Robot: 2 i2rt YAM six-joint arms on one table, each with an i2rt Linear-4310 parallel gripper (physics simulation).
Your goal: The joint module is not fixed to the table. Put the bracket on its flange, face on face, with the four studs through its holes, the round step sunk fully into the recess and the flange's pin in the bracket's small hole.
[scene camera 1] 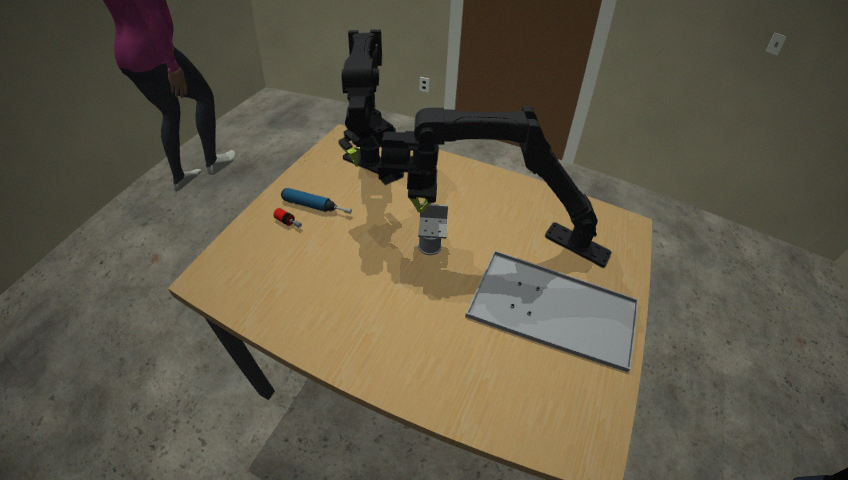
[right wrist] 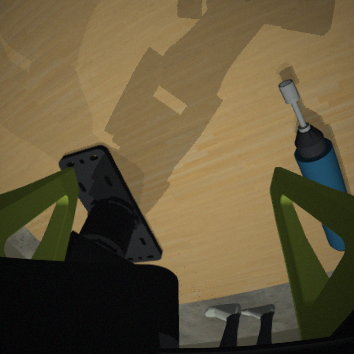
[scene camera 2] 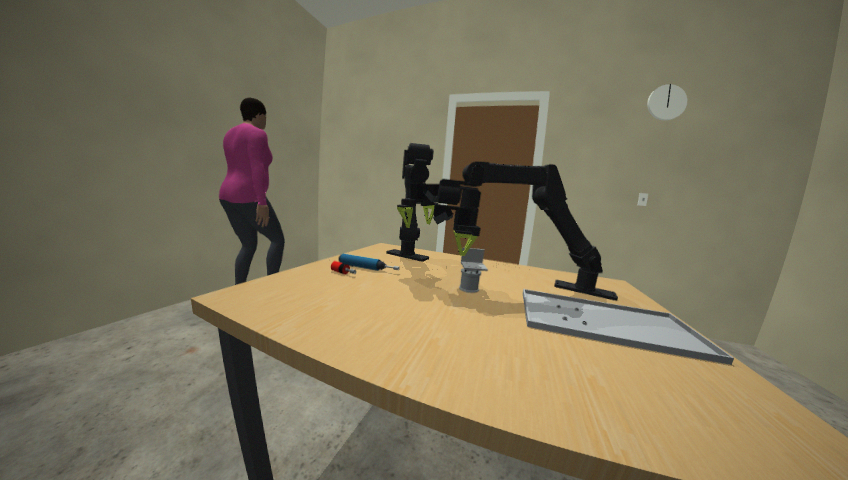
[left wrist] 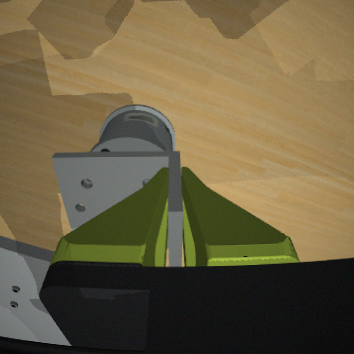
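Pixels of known places: left gripper, fingertip midpoint: point(scene camera 1: 420, 211) point(scene camera 2: 461, 255) point(left wrist: 174, 178); right gripper, fingertip midpoint: point(scene camera 1: 371, 157) point(right wrist: 173, 178) point(scene camera 2: 418, 225); left arm's base, link origin: point(scene camera 1: 578, 245) point(scene camera 2: 584, 290); right arm's base, link origin: point(scene camera 1: 370, 163) point(right wrist: 115, 210) point(scene camera 2: 407, 255).
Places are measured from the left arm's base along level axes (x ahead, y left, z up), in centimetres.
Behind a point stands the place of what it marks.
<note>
The grey joint module point(scene camera 1: 430, 243) {z 4.2, x 29.0, y -32.0 cm} stands upright on the table near its middle. My left gripper point(scene camera 1: 420, 205) {z 10.0, x 26.0, y -37.6 cm} is shut on the upright wall of the grey L-shaped bracket point(scene camera 1: 434, 222) {z 8.1, x 25.5, y -33.5 cm} and holds its flat holed plate right over the module's top. In the left wrist view the plate point(left wrist: 109, 186) {z 8.0, x 28.0, y -34.1 cm} covers most of the module point(left wrist: 137, 128) {z 4.1, x 27.8, y -36.4 cm}, between the green fingers point(left wrist: 175, 211) {z 10.0, x 26.0, y -37.6 cm}. I cannot tell whether the plate touches the flange. My right gripper point(scene camera 1: 352, 153) is open and empty, raised at the table's far side point(right wrist: 173, 175) {z 0.0, x 17.7, y -67.5 cm}.
A blue screwdriver point(scene camera 1: 310, 200) {z 3.6, x 36.2, y -70.0 cm} and a small red tool point(scene camera 1: 285, 217) {z 3.1, x 45.4, y -70.9 cm} lie left of the module. A grey tray point(scene camera 1: 554, 309) {z 0.4, x 25.2, y 3.4 cm} with small fasteners lies at the right. The left arm's base point(scene camera 1: 578, 243) {z 3.5, x 3.1, y 0.2 cm} is behind the tray. A person point(scene camera 1: 164, 77) stands at the far left.
</note>
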